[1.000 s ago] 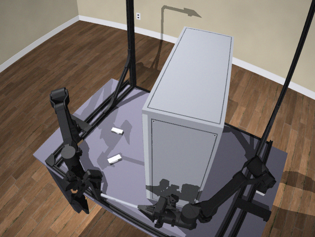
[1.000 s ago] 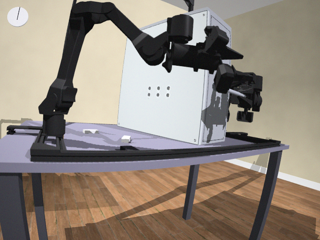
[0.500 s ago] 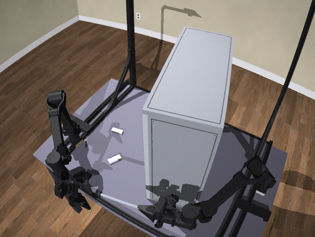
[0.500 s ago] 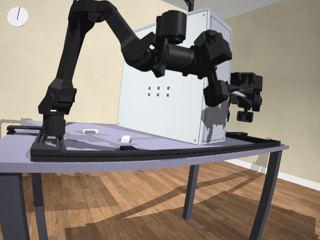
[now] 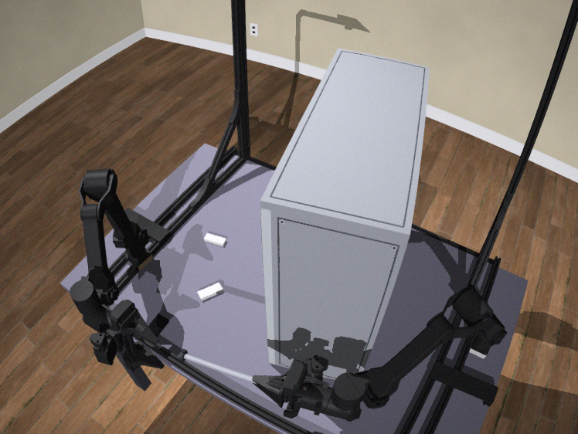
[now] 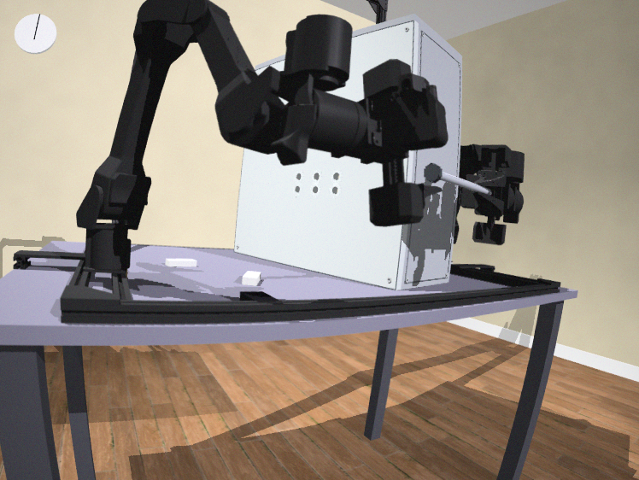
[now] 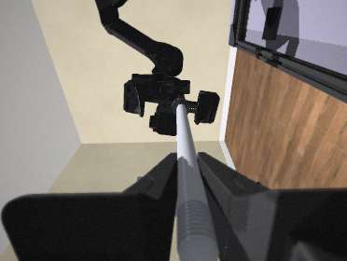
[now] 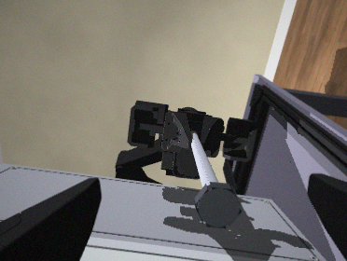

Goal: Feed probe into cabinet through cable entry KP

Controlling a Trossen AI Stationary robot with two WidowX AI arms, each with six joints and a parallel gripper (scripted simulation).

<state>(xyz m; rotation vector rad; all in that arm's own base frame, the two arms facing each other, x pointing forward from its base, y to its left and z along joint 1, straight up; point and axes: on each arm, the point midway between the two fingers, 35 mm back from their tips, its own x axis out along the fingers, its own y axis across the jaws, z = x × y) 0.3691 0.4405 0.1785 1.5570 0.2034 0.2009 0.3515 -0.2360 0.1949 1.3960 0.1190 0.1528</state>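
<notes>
My right hand is 18 cm to the right of the probe, 2 cm past it and 2 cm above it. From my right hand the other things lie so: black block (21 cm below, 15 cm behind, 10 cm to the right).
Now: left hand 80 mm to the left of the probe. The rest, counted from my left hand: black block: 360 mm to the right, 190 mm below, 140 mm behind.
</notes>
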